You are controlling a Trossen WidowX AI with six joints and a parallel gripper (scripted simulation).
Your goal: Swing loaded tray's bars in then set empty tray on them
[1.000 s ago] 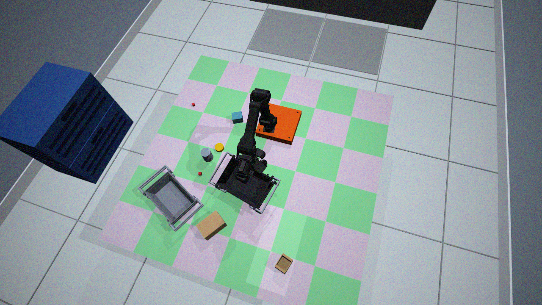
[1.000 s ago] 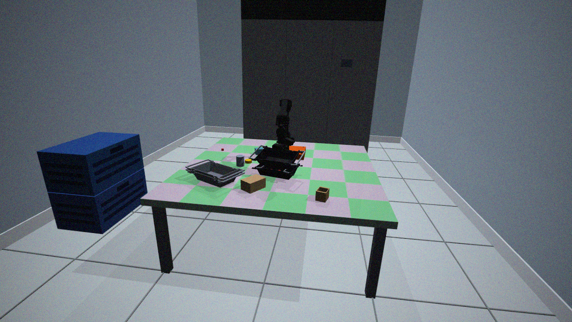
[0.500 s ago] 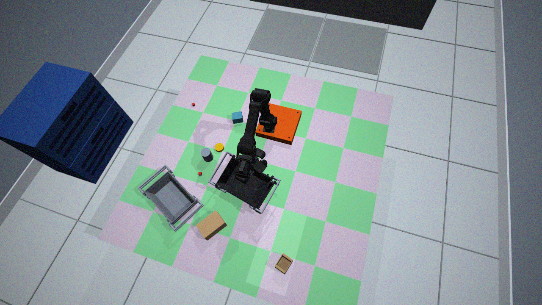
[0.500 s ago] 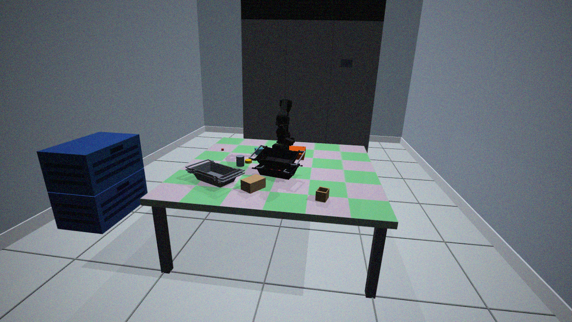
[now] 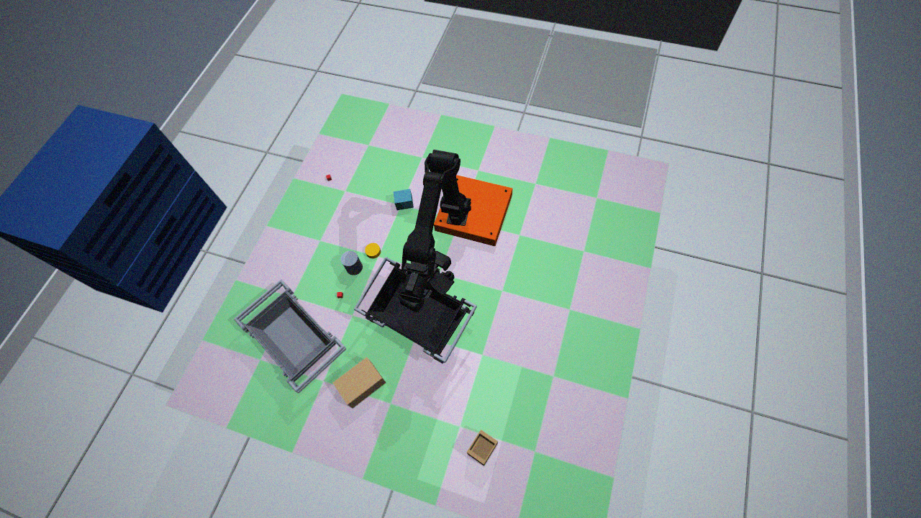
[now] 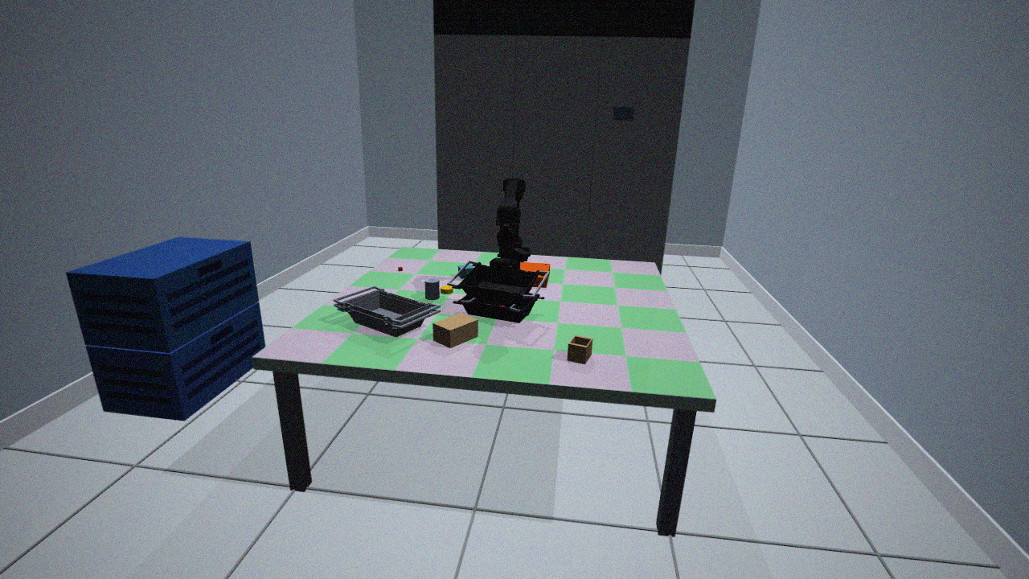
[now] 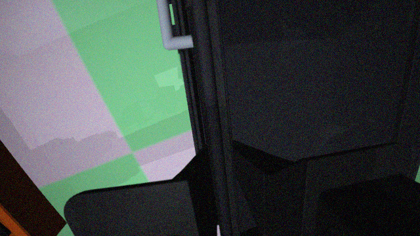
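My gripper tip is now 7 cm short of the black tray, 2 cm to the left of it and 2 cm below it. The rest, counted from my gripper tip: grey cylinder (9 cm behind, 28 cm to the right, 7 cm below); red block (2 cm ahead, 30 cm to the right, 9 cm below); yellow disc (15 cm behind, 24 cm to the right, 9 cm below).
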